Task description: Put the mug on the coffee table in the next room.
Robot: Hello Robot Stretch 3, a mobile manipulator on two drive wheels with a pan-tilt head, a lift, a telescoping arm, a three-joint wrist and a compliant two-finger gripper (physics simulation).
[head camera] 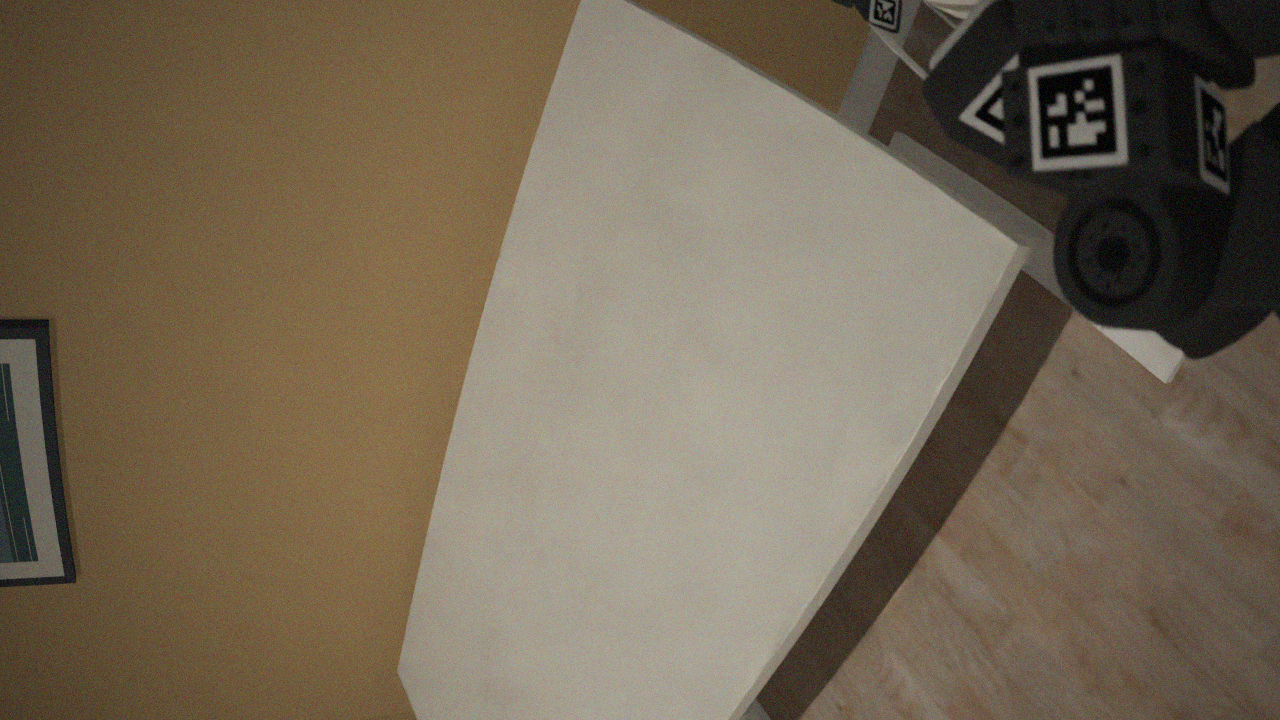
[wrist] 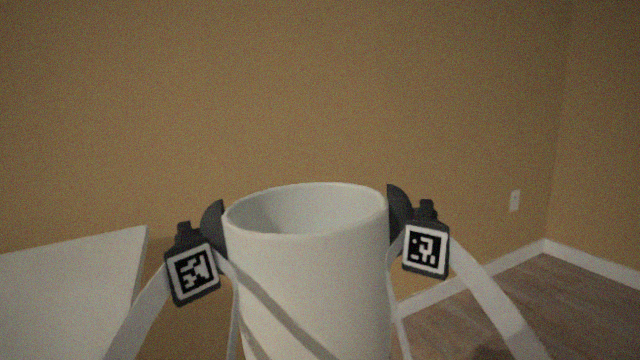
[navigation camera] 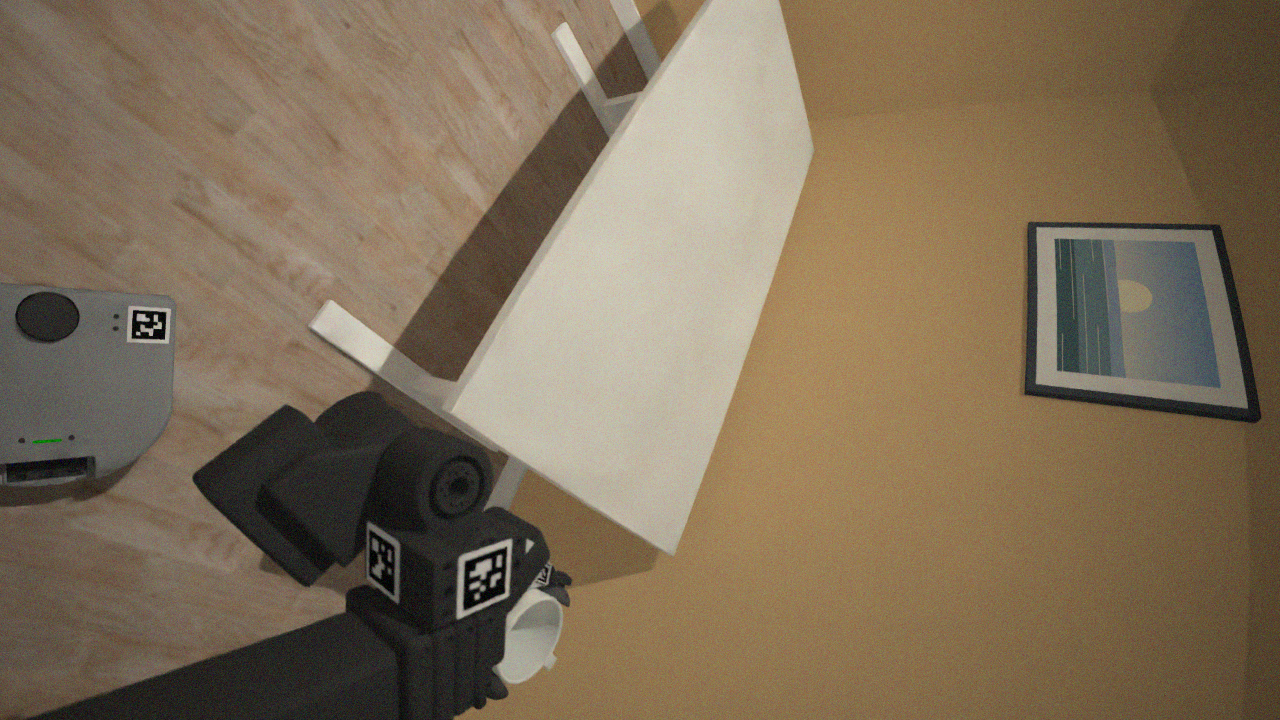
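Where they show: gripper, between the fingertips: (navigation camera: 529, 645); robot's base, origin of its link: (navigation camera: 49, 314).
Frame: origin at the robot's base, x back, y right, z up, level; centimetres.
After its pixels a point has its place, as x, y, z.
Observation:
The white mug (navigation camera: 534, 634) {23.6, 32.3, 94.3} (wrist: 315, 285) is upright, its open rim facing up. My gripper (navigation camera: 526, 639) {23.8, 30.9, 95.1} (wrist: 308, 216) {23.8, 30.9, 95.1} is shut on the mug, with one rubber fingertip pressed to each side near the rim. A white table (head camera: 698, 358) {-4.4, 76.1, 72.0} (navigation camera: 644, 313) {-10.1, 78.8, 72.0} (wrist: 65, 295) with a long, bare top stands against the wall. The gripper and mug are beside one short end of it, not over the top; in the wrist view the table is to their left. In the head camera view the dark wrist at the top right hides most of the gripper.
My grey base (navigation camera: 89, 385) {10.3, 5.3, 16.0} stands on the wooden floor (head camera: 1145, 537) {-31.5, 51.4, 0.0} (navigation camera: 223, 116) {-42.8, 24.0, 0.0} (wrist: 550, 310) near the table. A white table foot (navigation camera: 358, 342) sticks out towards it. A framed picture (head camera: 17, 456) {-23.3, 149.0, 148.7} (navigation camera: 1136, 308) {-25.0, 150.0, 165.5} hangs on the tan wall. An outlet (wrist: 514, 200) is near the corner.

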